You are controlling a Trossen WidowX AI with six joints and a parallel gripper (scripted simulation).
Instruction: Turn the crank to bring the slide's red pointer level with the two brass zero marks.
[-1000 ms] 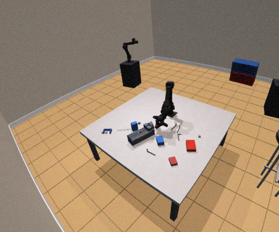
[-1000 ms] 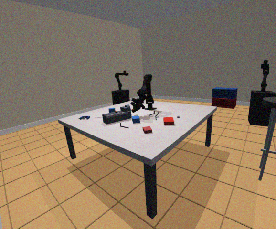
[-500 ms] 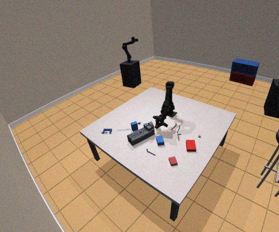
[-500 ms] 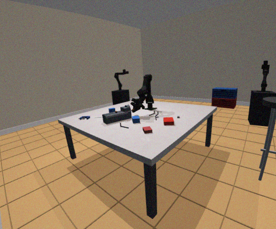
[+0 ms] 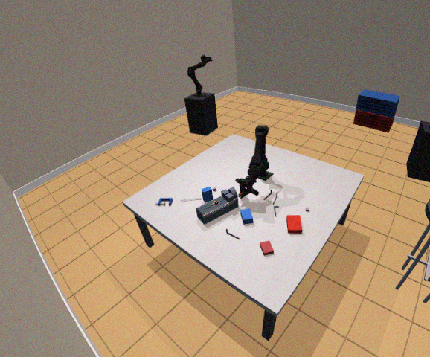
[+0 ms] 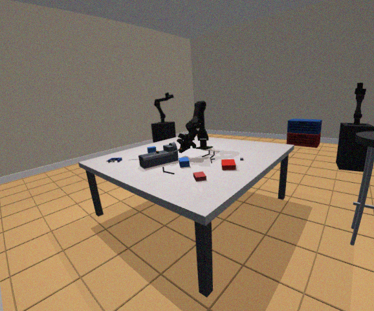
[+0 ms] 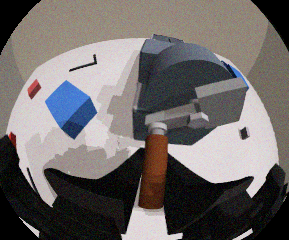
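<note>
Now: the brown crank handle 2 cm behind my gripper tip, 1 cm to the left of it and 2 cm above it. The rest, counted from my gripper tip: red pointer 14 cm ahead, 9 cm to the right, 3 cm above.
</note>
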